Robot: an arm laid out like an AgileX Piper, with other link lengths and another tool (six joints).
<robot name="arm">
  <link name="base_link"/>
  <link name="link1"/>
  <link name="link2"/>
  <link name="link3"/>
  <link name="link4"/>
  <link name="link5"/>
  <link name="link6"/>
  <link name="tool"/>
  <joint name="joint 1" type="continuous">
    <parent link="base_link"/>
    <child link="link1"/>
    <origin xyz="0 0 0.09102"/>
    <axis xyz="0 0 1"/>
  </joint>
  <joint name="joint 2" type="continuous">
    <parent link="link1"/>
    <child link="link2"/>
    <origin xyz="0 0 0"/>
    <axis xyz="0 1 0"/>
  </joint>
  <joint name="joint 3" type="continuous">
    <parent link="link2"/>
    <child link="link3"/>
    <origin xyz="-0.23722 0 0.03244"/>
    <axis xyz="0 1 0"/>
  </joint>
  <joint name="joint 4" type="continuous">
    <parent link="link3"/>
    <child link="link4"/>
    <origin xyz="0.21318 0 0.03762"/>
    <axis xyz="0.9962 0 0.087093"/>
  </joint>
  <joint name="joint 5" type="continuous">
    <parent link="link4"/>
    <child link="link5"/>
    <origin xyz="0 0 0"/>
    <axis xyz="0 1 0"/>
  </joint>
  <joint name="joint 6" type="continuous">
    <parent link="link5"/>
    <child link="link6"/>
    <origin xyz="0.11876 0 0.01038"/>
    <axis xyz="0.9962 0 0.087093"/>
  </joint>
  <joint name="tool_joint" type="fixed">
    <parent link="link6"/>
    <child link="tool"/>
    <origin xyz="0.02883 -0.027 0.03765" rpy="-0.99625 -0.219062 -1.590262"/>
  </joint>
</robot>
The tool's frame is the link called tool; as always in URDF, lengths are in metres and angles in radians. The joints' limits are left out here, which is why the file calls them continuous.
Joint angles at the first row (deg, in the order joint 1, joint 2, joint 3, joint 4, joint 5, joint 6):
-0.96, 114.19, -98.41, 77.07, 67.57, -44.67
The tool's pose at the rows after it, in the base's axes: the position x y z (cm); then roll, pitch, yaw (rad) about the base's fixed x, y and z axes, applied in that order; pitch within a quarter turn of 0, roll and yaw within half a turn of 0:
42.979, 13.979, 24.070, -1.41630, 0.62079, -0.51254
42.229, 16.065, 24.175, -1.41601, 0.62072, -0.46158
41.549, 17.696, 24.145, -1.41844, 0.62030, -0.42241
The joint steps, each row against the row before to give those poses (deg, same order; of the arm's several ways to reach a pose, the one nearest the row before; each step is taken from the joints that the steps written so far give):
3.36, 0.00, -1.67, 0.00, 0.42, 0.56
2.77, 0.00, -0.27, -0.10, 0.18, 0.24
2.22, 0.00, 0.00, -0.13, 0.10, 0.02

